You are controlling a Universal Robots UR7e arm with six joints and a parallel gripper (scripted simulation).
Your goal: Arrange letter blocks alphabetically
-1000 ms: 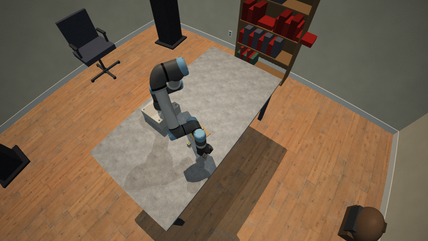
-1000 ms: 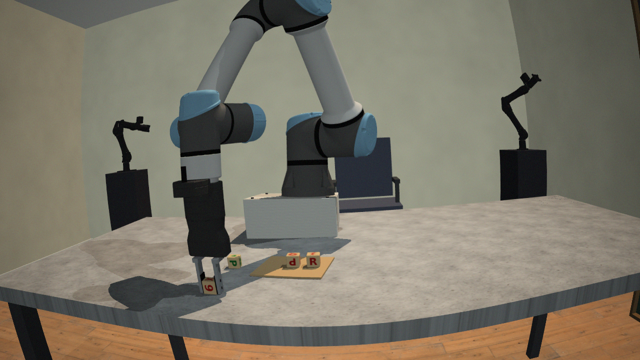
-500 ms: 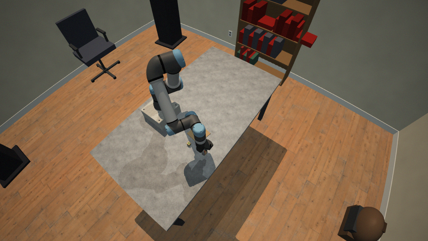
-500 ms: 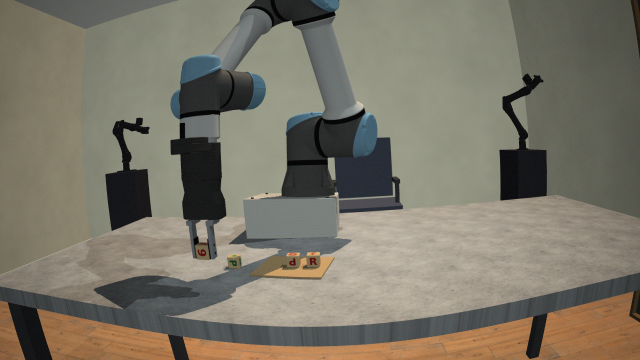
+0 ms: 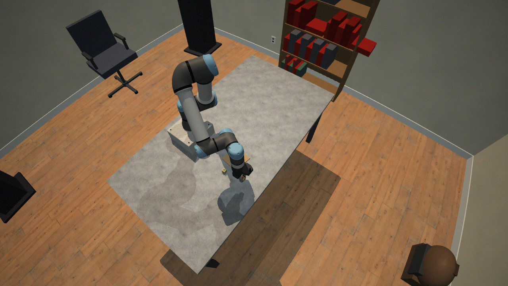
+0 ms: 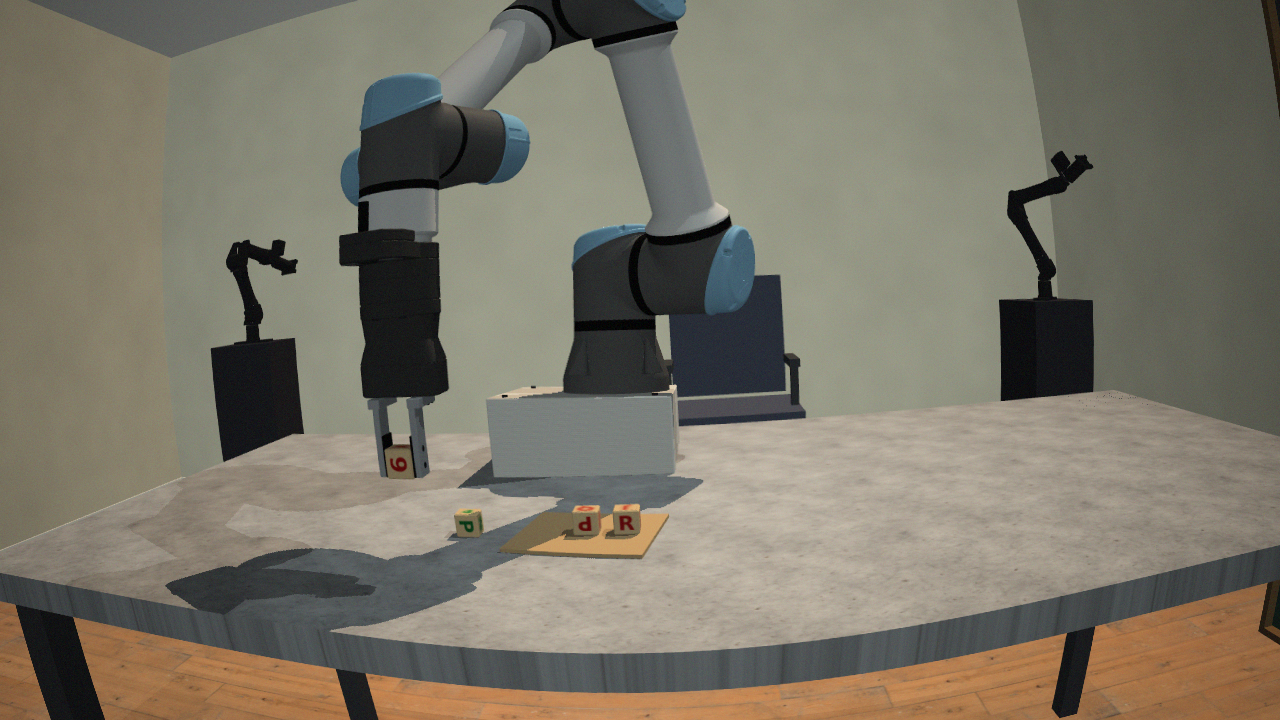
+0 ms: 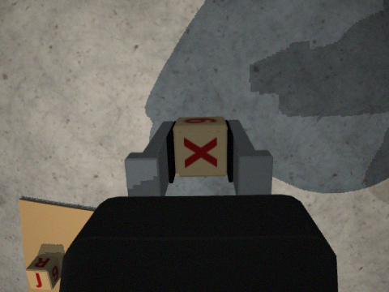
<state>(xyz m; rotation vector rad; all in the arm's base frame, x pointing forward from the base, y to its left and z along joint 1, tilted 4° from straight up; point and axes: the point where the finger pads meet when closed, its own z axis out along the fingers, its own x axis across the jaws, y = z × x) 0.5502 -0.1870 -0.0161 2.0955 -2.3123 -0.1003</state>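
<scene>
Now: the Q block 15 cm behind my hand, 15 cm to the left of it and 10 cm below it. From my hand the other things lie so: X block (1 cm below); then tan mat (15 cm behind, 15 cm to the left, 12 cm below).
</scene>
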